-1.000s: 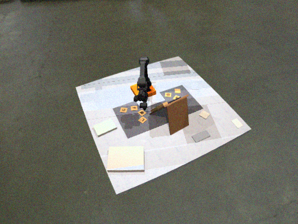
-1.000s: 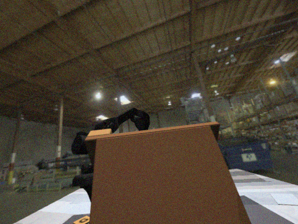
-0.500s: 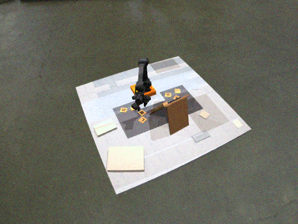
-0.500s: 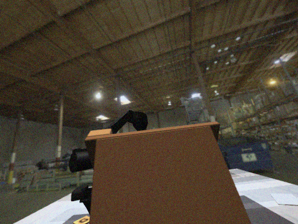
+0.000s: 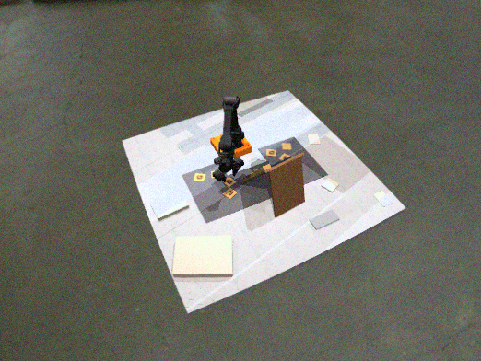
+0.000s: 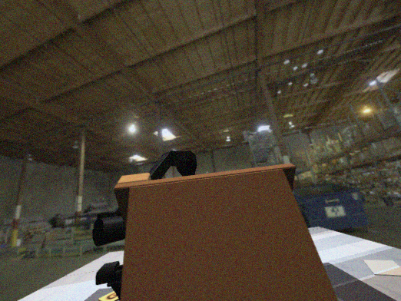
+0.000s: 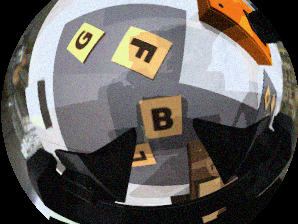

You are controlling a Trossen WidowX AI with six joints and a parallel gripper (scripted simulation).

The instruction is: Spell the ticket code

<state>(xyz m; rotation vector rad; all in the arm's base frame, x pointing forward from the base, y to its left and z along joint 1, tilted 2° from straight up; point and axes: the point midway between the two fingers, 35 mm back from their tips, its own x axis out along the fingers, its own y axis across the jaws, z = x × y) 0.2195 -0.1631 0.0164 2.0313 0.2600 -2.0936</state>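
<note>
Now: the dark mat 2 cm behind my gripper tip, 15 cm to the left of it and 3 cm below it. From my gripper tip the other things lie so: grey plate (47 cm ahead, 32 cm to the left, 2 cm below); white ticket (8 cm ahead, 21 cm to the left, 5 cm above).
</note>
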